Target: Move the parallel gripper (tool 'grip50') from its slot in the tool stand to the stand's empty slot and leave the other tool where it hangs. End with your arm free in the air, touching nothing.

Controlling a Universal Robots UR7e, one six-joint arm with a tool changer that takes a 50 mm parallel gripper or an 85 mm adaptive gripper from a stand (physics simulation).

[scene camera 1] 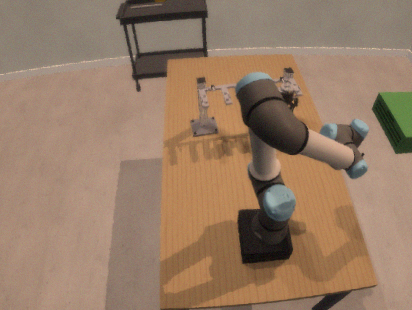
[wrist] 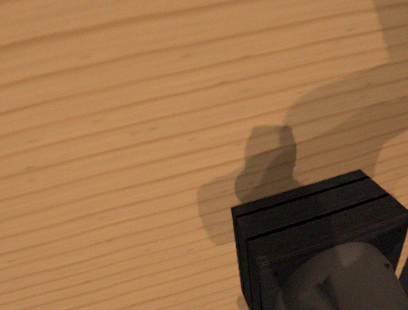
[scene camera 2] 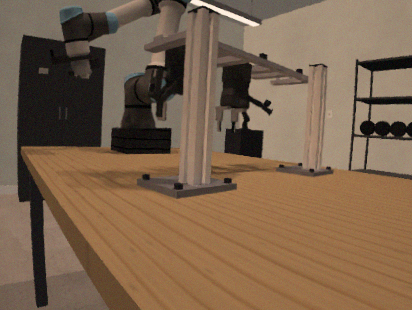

parallel gripper: scene camera 2 236, 78; not seen in the wrist view (out of frame)
